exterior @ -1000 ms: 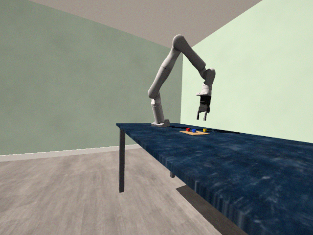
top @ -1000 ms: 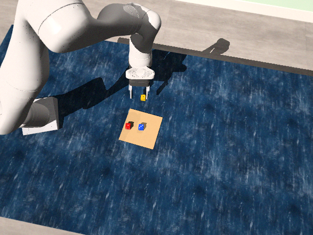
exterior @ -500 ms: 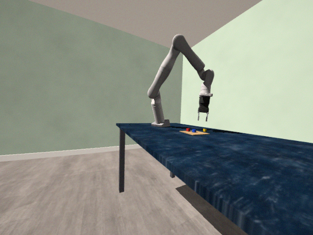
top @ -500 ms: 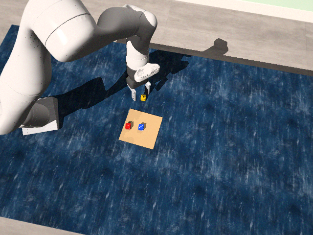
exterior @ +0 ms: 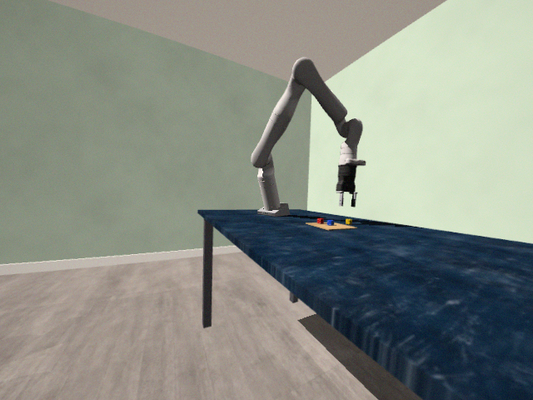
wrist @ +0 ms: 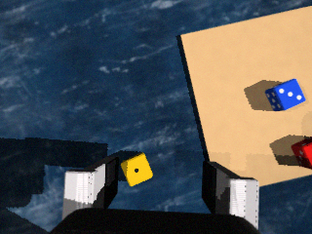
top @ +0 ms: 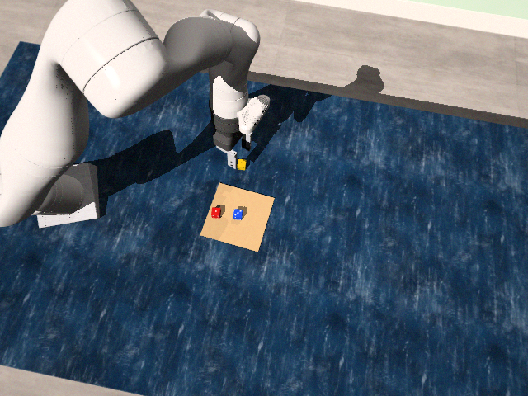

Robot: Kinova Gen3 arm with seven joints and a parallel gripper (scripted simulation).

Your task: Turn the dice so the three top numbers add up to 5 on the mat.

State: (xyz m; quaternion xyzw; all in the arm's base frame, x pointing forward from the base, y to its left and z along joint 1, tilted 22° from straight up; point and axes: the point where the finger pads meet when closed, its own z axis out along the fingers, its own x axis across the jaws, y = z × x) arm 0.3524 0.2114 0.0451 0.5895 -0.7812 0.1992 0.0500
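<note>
The yellow die is 90 mm below my hand and 20 mm to the left of it. From my hand the other things lie so: red die: 120 mm to the right, 80 mm below, 20 mm behind; then blue die: 120 mm to the right, 80 mm below, 30 mm ahead; then tan mat: 120 mm to the right, 90 mm below, 30 mm ahead.
</note>
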